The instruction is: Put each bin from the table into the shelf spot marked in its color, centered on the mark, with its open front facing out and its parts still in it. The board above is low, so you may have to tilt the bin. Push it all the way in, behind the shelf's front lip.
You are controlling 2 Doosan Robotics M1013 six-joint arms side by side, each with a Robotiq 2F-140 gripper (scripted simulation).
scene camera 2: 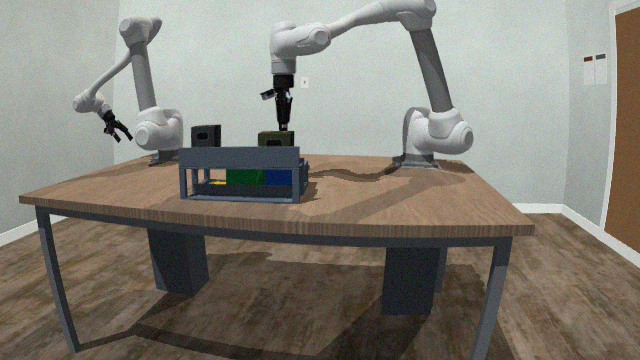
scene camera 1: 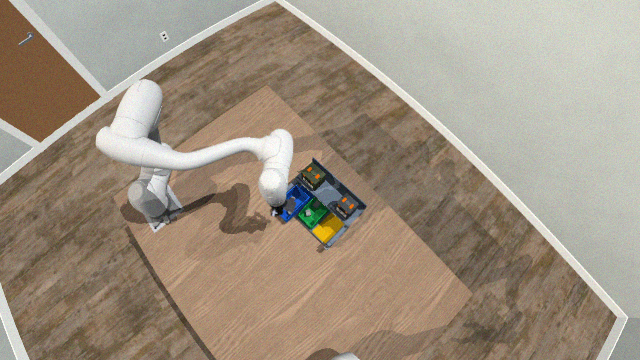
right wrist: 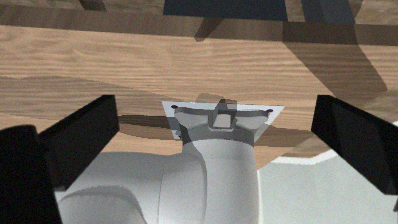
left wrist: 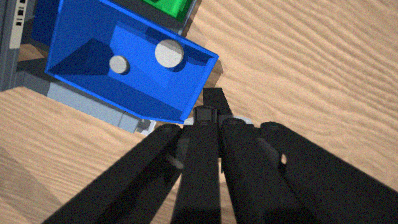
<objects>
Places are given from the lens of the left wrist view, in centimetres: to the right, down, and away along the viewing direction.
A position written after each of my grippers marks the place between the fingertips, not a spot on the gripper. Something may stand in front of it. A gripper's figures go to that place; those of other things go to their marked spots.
my left gripper [left wrist: 212,102]: 1, -1, 18
blue bin [left wrist: 81,47]: -16, -8, 26
</objects>
